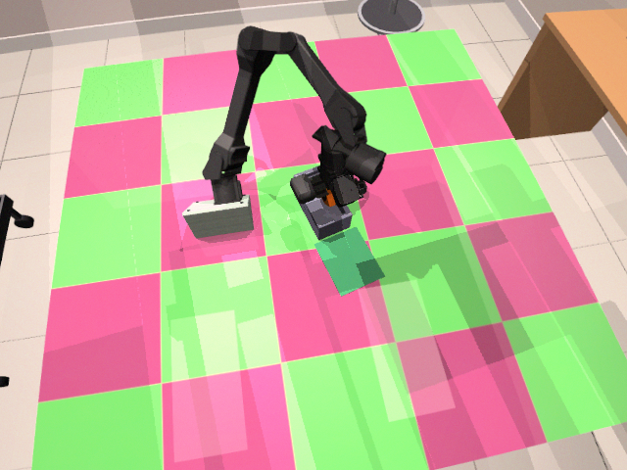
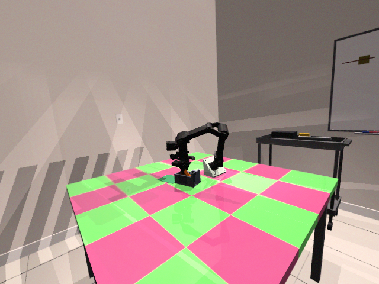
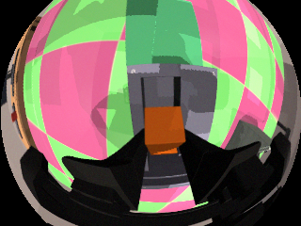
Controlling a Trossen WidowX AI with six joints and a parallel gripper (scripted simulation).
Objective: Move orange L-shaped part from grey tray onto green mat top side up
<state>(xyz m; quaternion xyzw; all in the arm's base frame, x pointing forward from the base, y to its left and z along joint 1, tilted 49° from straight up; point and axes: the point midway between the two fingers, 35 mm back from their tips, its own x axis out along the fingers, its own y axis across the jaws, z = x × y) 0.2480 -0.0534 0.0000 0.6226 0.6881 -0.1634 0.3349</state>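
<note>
Now: gripper tip 140 mm to the left of the green mat, 80 mm above it and 20 mm short of it. From my gripper tip the other things lie so: orange L-shaped part (30 mm to the left, 30 mm below, 20 mm behind).
</note>
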